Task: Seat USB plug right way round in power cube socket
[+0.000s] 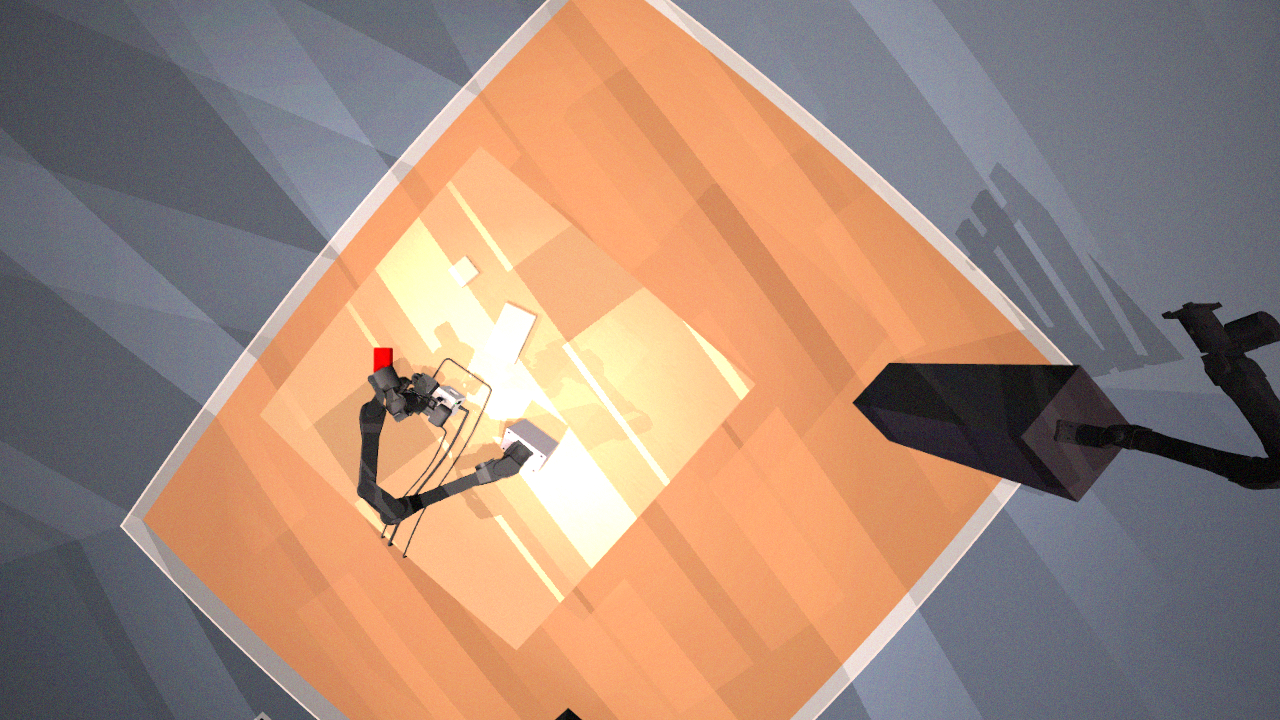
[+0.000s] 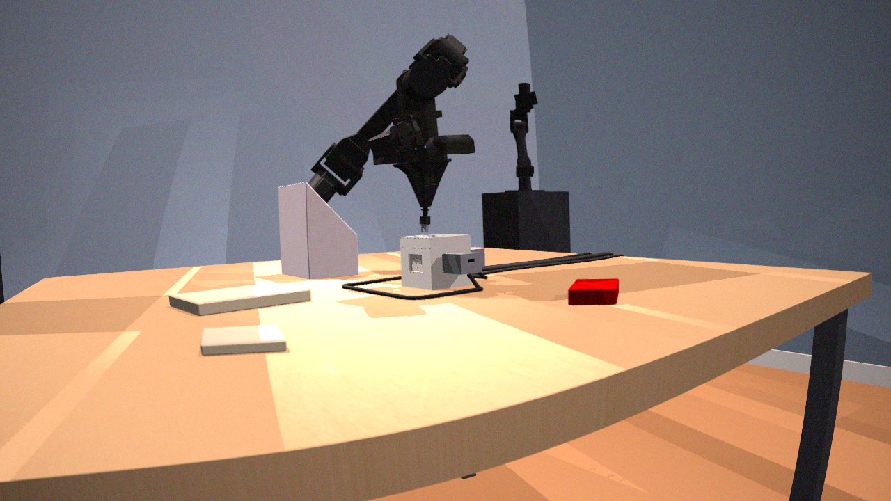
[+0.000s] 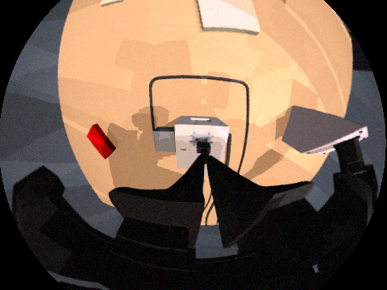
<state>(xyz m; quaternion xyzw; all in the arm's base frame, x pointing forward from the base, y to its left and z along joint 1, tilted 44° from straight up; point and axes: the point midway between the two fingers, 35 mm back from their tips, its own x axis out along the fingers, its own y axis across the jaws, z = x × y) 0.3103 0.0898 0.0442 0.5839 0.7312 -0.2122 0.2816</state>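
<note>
Right now the usb plug is 2 cm below my gripper tip. From my gripper tip the other things lie so: socket 5 cm below; red block 27 cm ahead, 11 cm below, 9 cm to the left.
</note>
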